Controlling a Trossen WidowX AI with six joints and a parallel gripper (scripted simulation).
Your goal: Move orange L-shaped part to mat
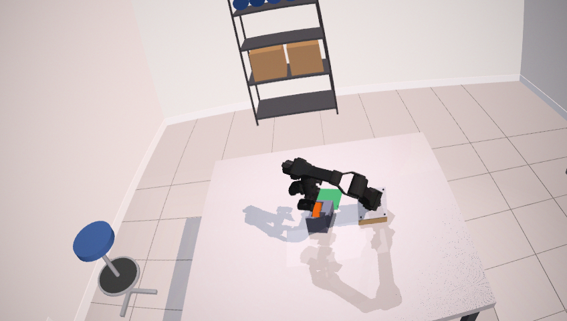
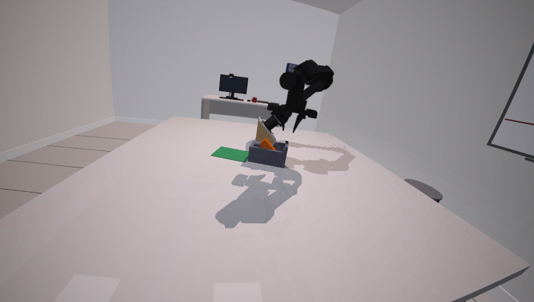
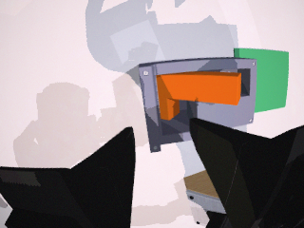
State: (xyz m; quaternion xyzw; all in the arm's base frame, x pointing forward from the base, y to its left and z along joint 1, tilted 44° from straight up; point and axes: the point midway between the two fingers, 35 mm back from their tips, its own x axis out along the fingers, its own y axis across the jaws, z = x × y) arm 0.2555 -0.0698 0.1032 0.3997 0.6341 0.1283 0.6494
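Right now my gripper tip is 100 mm above the orange L-shaped part, 40 mm to the left of it and 20 mm past it. The rest, counted from my gripper tip: green mat 200 mm to the right, 160 mm below, 80 mm behind.
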